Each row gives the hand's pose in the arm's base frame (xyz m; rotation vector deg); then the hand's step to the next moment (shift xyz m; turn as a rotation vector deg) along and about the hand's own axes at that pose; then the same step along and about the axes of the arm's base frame.
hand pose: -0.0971 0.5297 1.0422 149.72 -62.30 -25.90
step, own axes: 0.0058 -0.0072 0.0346 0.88 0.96 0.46
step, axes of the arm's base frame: -0.0049 -0.0038 -0.0353 -0.20 -1.35 -0.23
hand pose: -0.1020 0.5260 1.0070 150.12 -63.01 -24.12
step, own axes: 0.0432 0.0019 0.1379 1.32 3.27 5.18
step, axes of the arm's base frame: -0.0225 -0.0508 -0.1334 -3.12 -3.85 -3.83
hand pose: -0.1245 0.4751 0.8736 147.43 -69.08 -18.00
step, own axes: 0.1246 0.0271 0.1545 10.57 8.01 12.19
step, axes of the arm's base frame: 0.0107 -0.1379 -0.1449 -2.88 -15.04 -9.49
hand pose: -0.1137 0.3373 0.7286 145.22 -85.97 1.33
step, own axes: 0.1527 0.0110 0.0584 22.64 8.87 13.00
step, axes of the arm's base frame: 0.0596 -0.1477 -0.0383 2.17 -26.05 -8.78
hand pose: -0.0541 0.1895 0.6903 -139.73 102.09 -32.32
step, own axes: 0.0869 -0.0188 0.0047 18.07 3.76 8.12
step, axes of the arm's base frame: 0.0413 -0.0756 0.0225 3.99 -19.35 -4.02
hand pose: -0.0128 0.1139 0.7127 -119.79 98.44 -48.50
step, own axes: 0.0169 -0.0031 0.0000 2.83 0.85 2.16
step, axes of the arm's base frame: 0.0043 -0.0155 0.0060 0.97 -3.21 -1.47
